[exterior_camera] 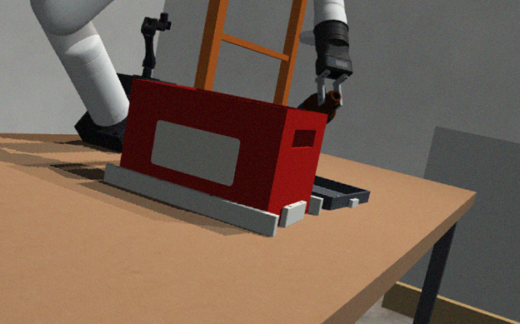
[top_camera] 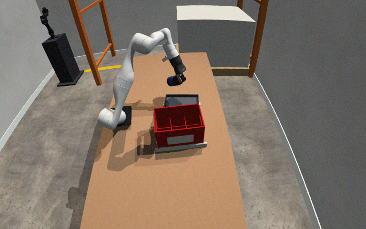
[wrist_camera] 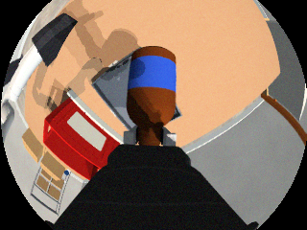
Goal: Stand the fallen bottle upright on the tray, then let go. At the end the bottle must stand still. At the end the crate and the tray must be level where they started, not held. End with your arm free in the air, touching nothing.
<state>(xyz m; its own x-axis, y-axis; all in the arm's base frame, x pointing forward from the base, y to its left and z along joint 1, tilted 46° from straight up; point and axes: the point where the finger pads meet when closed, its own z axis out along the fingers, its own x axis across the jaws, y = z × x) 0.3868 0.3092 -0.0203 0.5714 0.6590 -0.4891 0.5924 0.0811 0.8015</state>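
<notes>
Right now the brown bottle is 30 mm behind my hand, 20 mm to the left of it and 30 mm below it. From my hand the other things lie so: dark grey tray: 10 mm behind, 50 mm to the right, 190 mm below; red crate: 20 mm behind, 330 mm to the right, 120 mm below.
</notes>
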